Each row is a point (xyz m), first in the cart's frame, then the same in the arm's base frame.
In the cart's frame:
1: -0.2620 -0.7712 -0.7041
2: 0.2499 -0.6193 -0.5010
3: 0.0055 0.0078 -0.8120
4: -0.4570 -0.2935 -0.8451
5: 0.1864 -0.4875 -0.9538
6: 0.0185 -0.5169 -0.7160
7: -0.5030 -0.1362 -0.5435
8: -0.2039 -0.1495 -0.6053
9: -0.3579 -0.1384 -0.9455
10: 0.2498 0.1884 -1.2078
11: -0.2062 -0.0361 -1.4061
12: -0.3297 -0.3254 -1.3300
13: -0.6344 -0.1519 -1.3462
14: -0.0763 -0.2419 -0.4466
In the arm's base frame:
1: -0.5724 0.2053 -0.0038
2: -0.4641 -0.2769 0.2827
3: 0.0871 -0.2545 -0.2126
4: -0.1247 0.2499 -0.2931
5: -0.4520 -0.3379 -0.1891
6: -0.3850 -0.1239 -0.0012
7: 0.1145 0.3166 -0.0562
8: 0.0320 0.0230 -0.0357
9: -0.0231 0.0990 -0.3973
10: 0.1064 -0.6084 -0.5638
11: -0.0792 -0.1612 -0.8154
12: -0.3100 0.0397 -0.7101
13: -0.0963 0.2853 -0.8413
14: -0.0346 -0.0449 0.1666

